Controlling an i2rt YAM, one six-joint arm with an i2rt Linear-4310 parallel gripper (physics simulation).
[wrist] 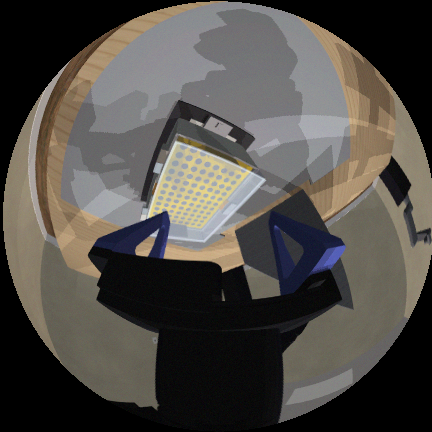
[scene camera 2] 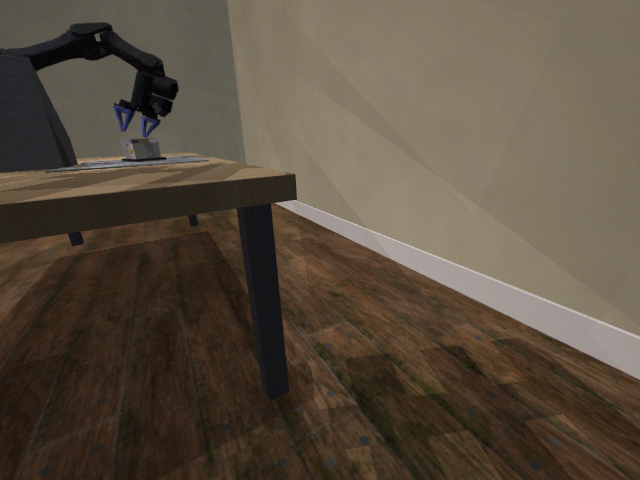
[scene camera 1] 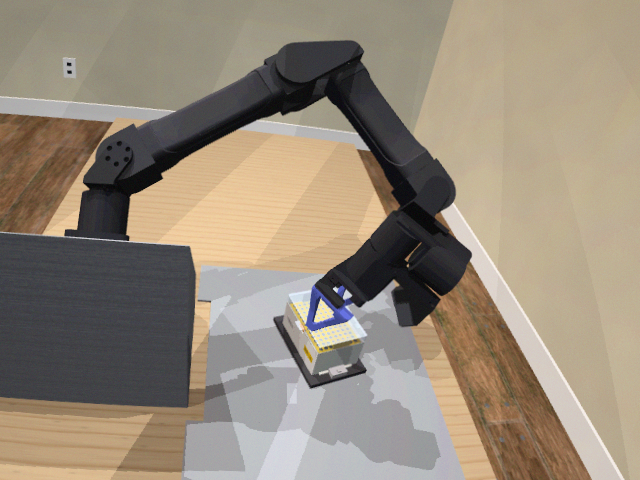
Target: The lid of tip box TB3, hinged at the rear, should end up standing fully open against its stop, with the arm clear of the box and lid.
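Pixels of known places: gripper, fingertip midpoint: point(wrist: 218, 216) point(scene camera 2: 134, 134) point(scene camera 1: 323, 316); arm's base, link origin: point(scene camera 1: 99, 253).
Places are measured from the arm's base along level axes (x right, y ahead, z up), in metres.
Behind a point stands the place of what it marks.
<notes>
The tip box point(scene camera 1: 337, 358) @(y 0.344, x 0.056, z -0.174 m) point(scene camera 2: 145, 149) @(y 0.341, x 0.056, z -0.172 m) point(wrist: 197, 135) @(y 0.369, x 0.051, z -0.161 m) is pale, with a yellow, hole-patterned top, and sits on a dark base plate point(scene camera 1: 299, 360) @(y 0.293, x 0.031, z -0.203 m) point(wrist: 161, 150) @(y 0.390, x 0.032, z -0.144 m). Its clear lid point(scene camera 1: 356, 331) @(y 0.373, x 0.038, z -0.133 m) point(wrist: 251, 188) @(y 0.307, x 0.047, z -0.133 m) lies over the yellow top and looks closed; any small gap is hard to tell. My gripper point(scene camera 1: 310, 326) @(y 0.322, x 0.013, z -0.119 m) point(scene camera 2: 134, 133) @(y 0.322, x 0.013, z -0.119 m) point(wrist: 218, 216) @(y 0.322, x 0.013, z -0.119 m) is open and empty, its two blue fingers spread wide. In the scene camera 2 view the fingertips are above the box, with one finger over it and the other off its left side. The wrist view shows the lid's far-from-label end near the left fingertip.
A large dark grey block point(scene camera 1: 93, 320) @(y -0.004, x 0.080, z -0.039 m) point(scene camera 2: 25, 113) @(y 0.063, x 0.089, z -0.059 m) stands to the left of the box. A grey mat point(scene camera 1: 237, 330) @(y 0.203, x -0.051, z -0.210 m) point(wrist: 150, 65) @(y 0.456, x 0.086, z -0.211 m) lies under the box on the wooden table point(scene camera 1: 232, 180) @(y 0.260, x -0.579, z -0.214 m) point(scene camera 2: 155, 204) @(y 0.245, x 0.829, z -0.235 m). A beige wall point(scene camera 1: 558, 180) point(scene camera 2: 413, 129) rises beyond the table's right edge.
</notes>
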